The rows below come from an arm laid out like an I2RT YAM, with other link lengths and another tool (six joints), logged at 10 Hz.
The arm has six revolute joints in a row. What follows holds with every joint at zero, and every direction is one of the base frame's.
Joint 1 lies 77.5 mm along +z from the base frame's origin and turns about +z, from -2.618 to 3.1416 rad.
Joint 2 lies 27 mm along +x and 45.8 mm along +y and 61.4 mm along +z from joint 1 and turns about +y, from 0 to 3.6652 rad.
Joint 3 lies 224.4 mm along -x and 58.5 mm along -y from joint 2 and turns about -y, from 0 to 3.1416 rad.
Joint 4 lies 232.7 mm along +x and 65.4 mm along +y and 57 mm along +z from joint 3 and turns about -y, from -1.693 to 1.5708 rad.
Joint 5 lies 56.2 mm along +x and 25.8 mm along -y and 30.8 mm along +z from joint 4 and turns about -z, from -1.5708 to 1.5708 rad.
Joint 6 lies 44.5 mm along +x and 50.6 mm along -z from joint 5 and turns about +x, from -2.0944 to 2.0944 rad.
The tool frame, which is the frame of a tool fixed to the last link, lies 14 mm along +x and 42 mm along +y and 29 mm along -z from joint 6; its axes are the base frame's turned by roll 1.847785, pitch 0.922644 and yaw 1.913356 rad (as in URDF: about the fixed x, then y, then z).
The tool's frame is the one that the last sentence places.
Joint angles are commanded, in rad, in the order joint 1, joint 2, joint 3, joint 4, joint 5, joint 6. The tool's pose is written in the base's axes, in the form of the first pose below.
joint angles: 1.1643 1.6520 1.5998 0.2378 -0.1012 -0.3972
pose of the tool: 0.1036, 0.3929, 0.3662, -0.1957, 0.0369, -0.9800, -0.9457, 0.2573, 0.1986
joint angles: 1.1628 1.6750 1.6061 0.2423 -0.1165 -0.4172
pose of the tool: 0.1062, 0.3974, 0.3597, -0.1798, 0.0173, -0.9835, -0.9513, 0.2513, 0.1784
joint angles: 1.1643 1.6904 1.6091 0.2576 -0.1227 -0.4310
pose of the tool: 0.1074, 0.4011, 0.3564, -0.1649, 0.0149, -0.9862, -0.9552, 0.2465, 0.1635
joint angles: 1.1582 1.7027 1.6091 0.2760 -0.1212 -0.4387
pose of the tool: 0.1117, 0.4035, 0.3537, -0.1555, 0.0198, -0.9876, -0.9545, 0.2545, 0.1553
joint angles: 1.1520 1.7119 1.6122 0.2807 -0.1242 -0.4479
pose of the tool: 0.1153, 0.4047, 0.3515, -0.1469, 0.0165, -0.9890, -0.9545, 0.2598, 0.1461
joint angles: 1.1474 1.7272 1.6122 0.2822 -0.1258 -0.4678
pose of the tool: 0.1193, 0.4070, 0.3453, -0.1336, -0.0008, -0.9910, -0.9547, 0.2685, 0.1285
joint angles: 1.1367 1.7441 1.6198 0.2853 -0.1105 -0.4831
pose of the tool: 0.1268, 0.4090, 0.3414, -0.1242, -0.0063, -0.9922, -0.9479, 0.2965, 0.1168
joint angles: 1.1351 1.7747 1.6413 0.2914 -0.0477 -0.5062
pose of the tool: 0.1353, 0.4147, 0.3374, -0.1136, -0.0047, -0.9935, -0.9270, 0.3603, 0.1043
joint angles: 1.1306 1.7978 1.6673 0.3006 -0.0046 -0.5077
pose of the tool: 0.1423, 0.4190, 0.3386, -0.1133, 0.0140, -0.9935, -0.9090, 0.4023, 0.1093
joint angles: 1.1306 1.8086 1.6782 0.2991 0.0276 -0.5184
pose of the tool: 0.1458, 0.4207, 0.3377, -0.1088, 0.0142, -0.9940, -0.8954, 0.4329, 0.1042
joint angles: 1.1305 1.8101 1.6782 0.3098 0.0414 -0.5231
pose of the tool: 0.1472, 0.4212, 0.3384, -0.1027, 0.0229, -0.9944, -0.8896, 0.4451, 0.1021
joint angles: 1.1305 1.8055 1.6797 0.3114 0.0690 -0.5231
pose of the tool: 0.1485, 0.4202, 0.3411, -0.1031, 0.0347, -0.9941, -0.8771, 0.4681, 0.1074
